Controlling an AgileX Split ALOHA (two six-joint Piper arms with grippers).
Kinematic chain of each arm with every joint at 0, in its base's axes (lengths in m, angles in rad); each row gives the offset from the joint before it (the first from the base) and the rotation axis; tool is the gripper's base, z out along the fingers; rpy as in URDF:
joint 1: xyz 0 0 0.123 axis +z
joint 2: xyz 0 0 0 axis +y
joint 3: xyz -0.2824 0 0.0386 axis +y
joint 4: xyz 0.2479 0 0.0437 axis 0.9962 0 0.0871
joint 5: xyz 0 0 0 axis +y
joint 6: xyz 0.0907 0 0.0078 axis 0.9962 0 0.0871
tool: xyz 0 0 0 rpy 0 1.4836 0
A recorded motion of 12 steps. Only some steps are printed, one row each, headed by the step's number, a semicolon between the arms.
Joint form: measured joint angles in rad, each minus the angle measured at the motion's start. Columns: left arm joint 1, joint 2, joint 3, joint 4, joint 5, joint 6; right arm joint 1, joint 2, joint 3, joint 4, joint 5, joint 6.
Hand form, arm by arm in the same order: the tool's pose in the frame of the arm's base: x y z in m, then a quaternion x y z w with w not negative. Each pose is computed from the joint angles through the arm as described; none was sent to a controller.
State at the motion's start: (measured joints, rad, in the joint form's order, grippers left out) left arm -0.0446 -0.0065 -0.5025 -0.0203 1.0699 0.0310; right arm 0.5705 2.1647 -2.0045 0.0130 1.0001 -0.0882
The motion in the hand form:
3: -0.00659 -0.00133 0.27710 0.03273 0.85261 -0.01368 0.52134; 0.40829 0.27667 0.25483 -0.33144 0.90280 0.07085 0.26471
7: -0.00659 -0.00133 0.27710 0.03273 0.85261 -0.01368 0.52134; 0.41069 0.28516 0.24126 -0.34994 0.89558 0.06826 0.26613
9: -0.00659 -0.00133 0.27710 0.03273 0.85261 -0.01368 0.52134; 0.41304 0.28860 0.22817 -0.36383 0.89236 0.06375 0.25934
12: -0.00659 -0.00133 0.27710 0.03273 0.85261 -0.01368 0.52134; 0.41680 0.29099 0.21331 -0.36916 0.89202 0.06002 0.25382
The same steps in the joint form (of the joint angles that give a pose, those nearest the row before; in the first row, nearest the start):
3: 0.0000 0.0000 0.0000 0.0000 0.0000 0.0000; 0.0231 0.0170 -0.0031 0.0000 -0.0713 -0.0267
7: 0.0000 0.0000 0.0000 0.0000 0.0000 0.0000; 0.0346 0.0499 -0.0075 -0.0006 -0.1013 -0.0566
9: 0.0000 0.0000 0.0000 0.0000 0.0000 0.0000; 0.0375 0.0770 -0.0074 0.0004 -0.1124 -0.0837
12: 0.0000 0.0000 0.0000 0.0000 0.0000 0.0000; 0.0375 0.1080 -0.0074 -0.0021 -0.1305 -0.0934

